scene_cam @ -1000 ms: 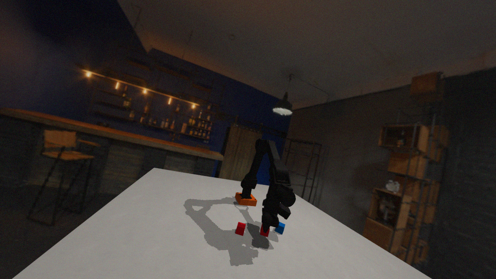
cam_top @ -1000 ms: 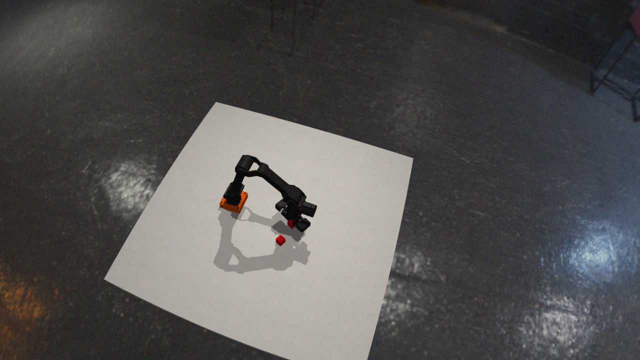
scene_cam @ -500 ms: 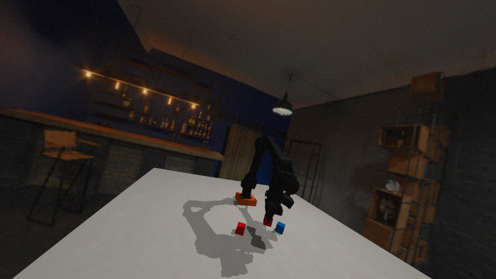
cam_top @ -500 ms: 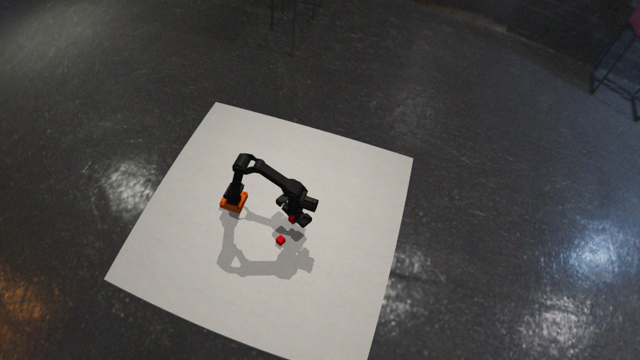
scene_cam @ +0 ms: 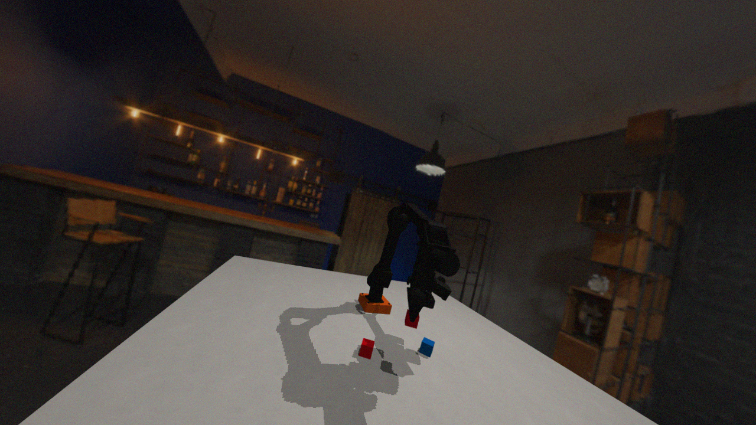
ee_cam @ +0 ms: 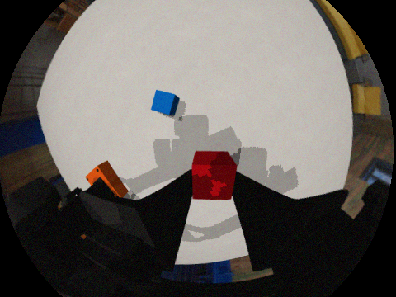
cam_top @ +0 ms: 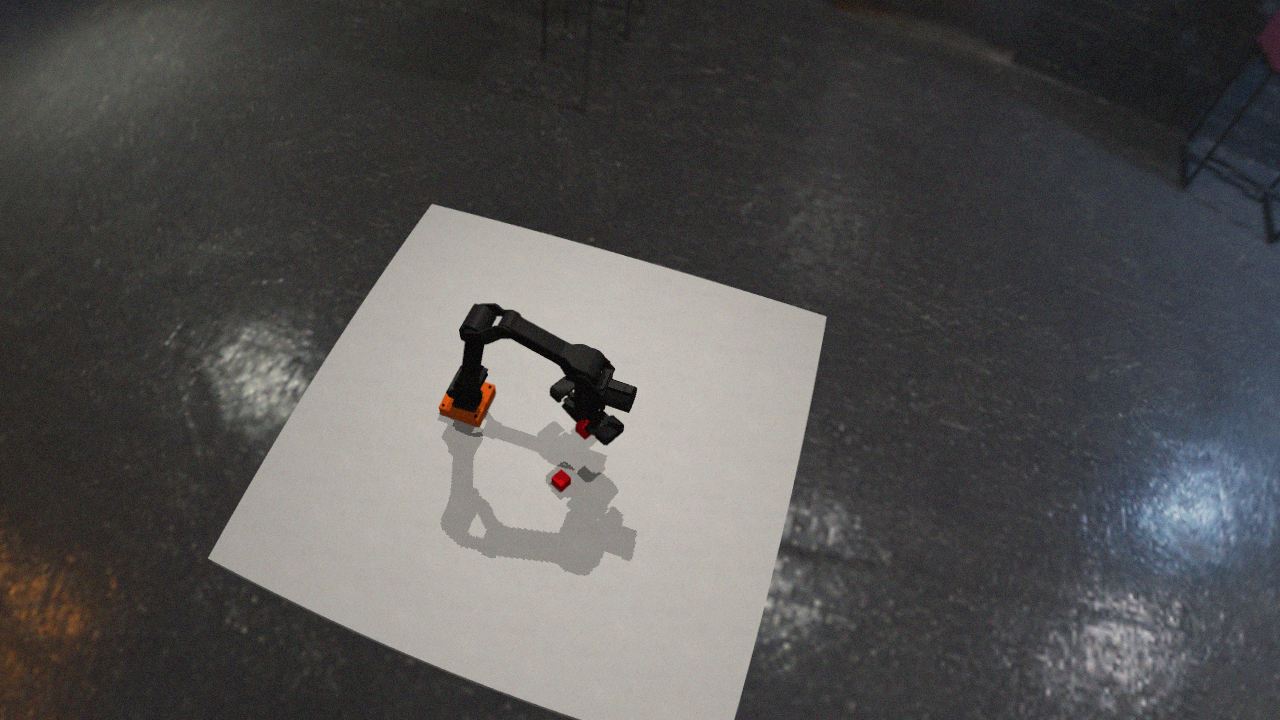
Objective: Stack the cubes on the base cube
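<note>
My gripper tip is now 11 cm to the right of the blue base cube, 10 cm above it and 3 cm past it.
</note>
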